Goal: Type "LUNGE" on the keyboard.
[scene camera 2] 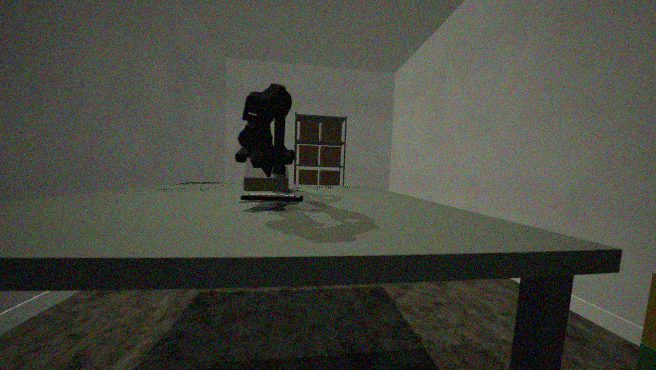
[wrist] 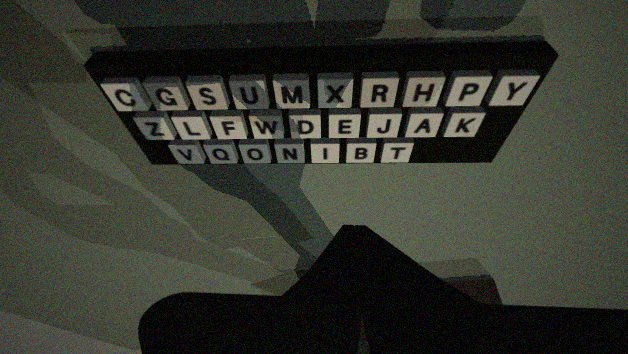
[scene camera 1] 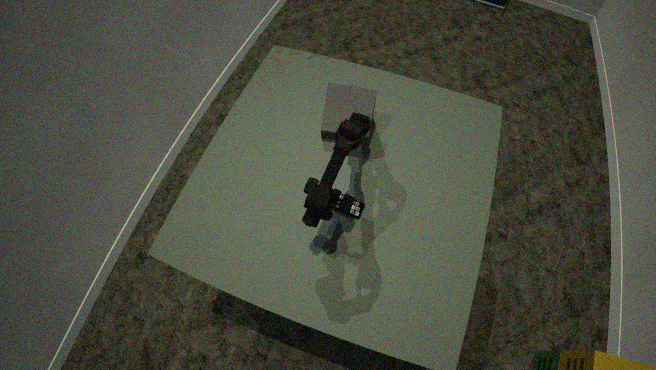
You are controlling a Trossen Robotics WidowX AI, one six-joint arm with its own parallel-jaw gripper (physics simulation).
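Frame: origin at the arm's base, x ahead, y left, z up, level; centimetres.
Seen in the pictures: gripper, fingertip midpoint: [scene camera 2: 269, 176] [wrist: 352, 236] [scene camera 1: 334, 193]; arm's base, origin of the base link: [scene camera 2: 279, 170] [scene camera 1: 360, 122].
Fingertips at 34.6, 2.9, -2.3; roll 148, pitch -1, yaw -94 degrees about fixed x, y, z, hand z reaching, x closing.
Observation:
Offsets run from my fingertips to a thing's middle, as dx, dy, dz. Level surfaces: height alone.
The black keyboard @(-0.3, +1.6, -7.3) [scene camera 1: 345, 213] [scene camera 2: 272, 198] [wrist: 452, 154] lies on the table with white letter keys in three rows. In the wrist view, the keys L @(-0.1, +8.1, -6.6) [wrist: 193, 127], U @(+1.8, +4.6, -6.6) [wrist: 249, 95], N @(-2.3, +3.1, -6.6) [wrist: 290, 152], G @(+1.9, +8.6, -6.6) [wrist: 169, 95] and E @(-0.3, +0.1, -6.6) [wrist: 344, 125] all show. L and E are in the middle row, U and G in the top row, N in the bottom row. My gripper [scene camera 2: 269, 175] [wrist: 352, 236] is shut and empty, its tips above the keyboard's height. In the wrist view the tips appear below the B key @(-2.3, -0.9, -6.6) [wrist: 360, 152], hiding no key. In scene camera 1 the arm hides the tips and part of the keyboard.
The pale table @(dz -8.1) [scene camera 1: 240, 200] [scene camera 2: 150, 235] carries a box-like block [scene camera 1: 350, 102] [scene camera 2: 260, 184] beside the arm's base. The arm's shadows fall across the keyboard and table. A shelf rack [scene camera 2: 320, 117] with brown boxes stands far behind.

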